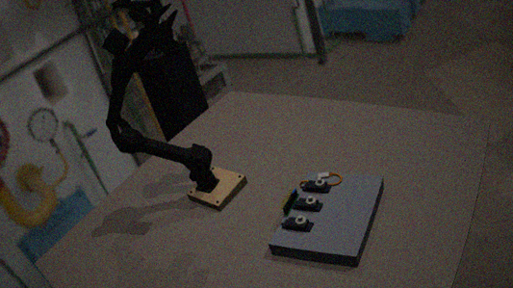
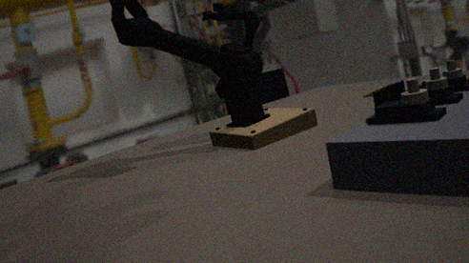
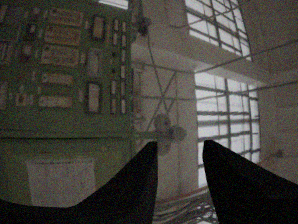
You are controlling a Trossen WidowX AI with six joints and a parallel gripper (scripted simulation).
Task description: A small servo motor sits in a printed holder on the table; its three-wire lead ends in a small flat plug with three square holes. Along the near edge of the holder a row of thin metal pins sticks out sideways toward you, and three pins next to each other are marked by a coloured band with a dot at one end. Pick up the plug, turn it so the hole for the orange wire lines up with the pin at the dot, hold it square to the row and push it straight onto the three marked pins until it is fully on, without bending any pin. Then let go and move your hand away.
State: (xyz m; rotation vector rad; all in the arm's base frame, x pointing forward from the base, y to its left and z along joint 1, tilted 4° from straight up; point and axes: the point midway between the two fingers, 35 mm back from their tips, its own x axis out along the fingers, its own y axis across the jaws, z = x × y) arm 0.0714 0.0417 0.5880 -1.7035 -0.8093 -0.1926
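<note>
The blue band is 560 mm below my gripper tip, 220 mm ahead of it and 20 mm to the right of it. Also, from my gripper tip: holder block 610 mm below, 380 mm ahead, 40 mm to the right.
</note>
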